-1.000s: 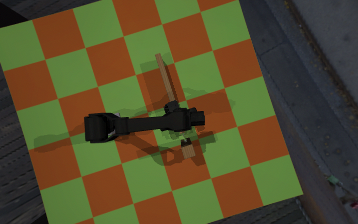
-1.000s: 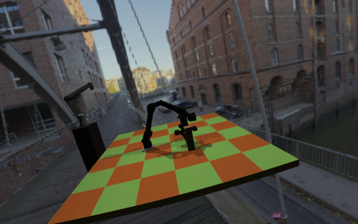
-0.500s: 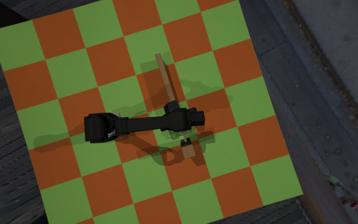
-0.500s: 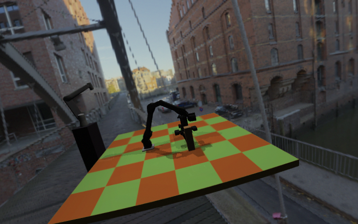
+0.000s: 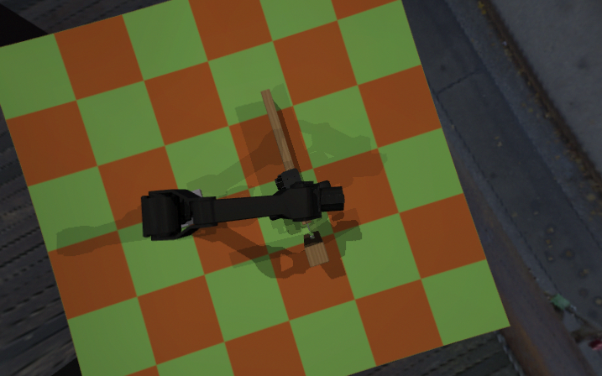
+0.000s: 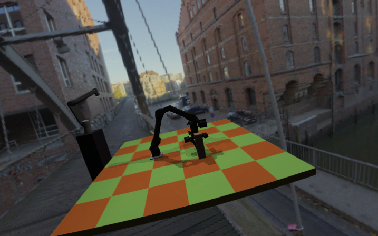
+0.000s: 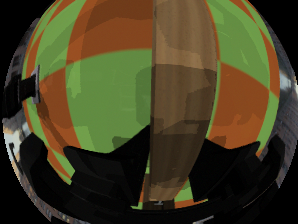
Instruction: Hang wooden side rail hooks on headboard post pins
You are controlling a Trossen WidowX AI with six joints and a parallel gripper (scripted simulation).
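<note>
Right now the headboard post is 2 cm ahead of my gripper tip, 13 cm to the right of it and 6 cm above it.
</note>
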